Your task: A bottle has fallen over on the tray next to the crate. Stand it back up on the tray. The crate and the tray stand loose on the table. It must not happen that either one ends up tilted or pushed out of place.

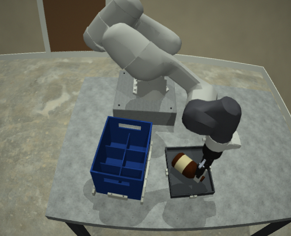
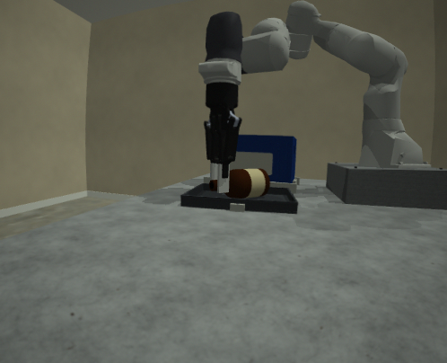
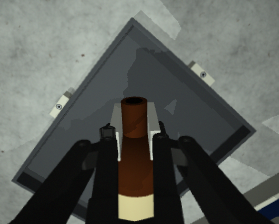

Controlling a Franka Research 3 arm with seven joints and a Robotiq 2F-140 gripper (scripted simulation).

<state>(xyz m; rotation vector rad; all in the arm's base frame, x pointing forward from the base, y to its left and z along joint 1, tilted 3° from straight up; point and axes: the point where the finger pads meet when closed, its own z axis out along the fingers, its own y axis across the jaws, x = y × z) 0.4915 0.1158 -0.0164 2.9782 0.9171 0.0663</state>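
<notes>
Now: the brown bottle 50 mm behind my hand, 30 mm to the right of it and 20 mm below it. Round my hand: blue crate: 110 mm behind, 300 mm to the right, 20 mm above; then dark grey tray: 50 mm behind, 20 mm to the right, 50 mm below.
</notes>
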